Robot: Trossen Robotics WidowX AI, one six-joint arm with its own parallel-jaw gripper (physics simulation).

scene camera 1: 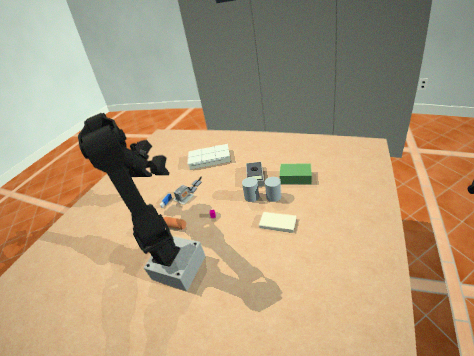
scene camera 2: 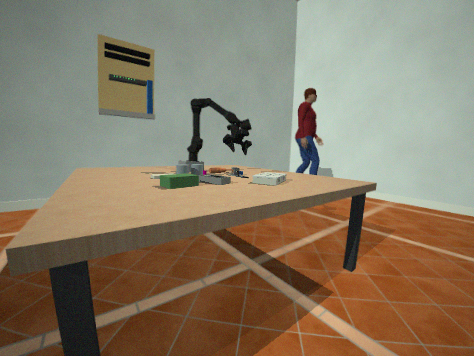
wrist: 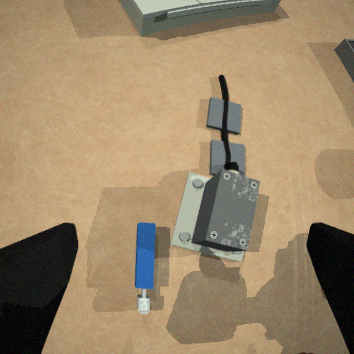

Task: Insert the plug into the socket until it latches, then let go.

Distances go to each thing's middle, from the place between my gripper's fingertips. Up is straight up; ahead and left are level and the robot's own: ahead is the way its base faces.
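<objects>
The socket [wrist: 215, 215] is 2 cm ahead of my hand, 5 cm to the right of it and 10 cm below it. Then there's the white segmented tray [scene camera 1: 219, 154], which is 29 cm ahead of my hand, 4 cm to the right and 11 cm below. And the blue plug [wrist: 145, 232], that's 12 cm below my hand, 2 cm behind it and 1 cm to the left of it.
</objects>
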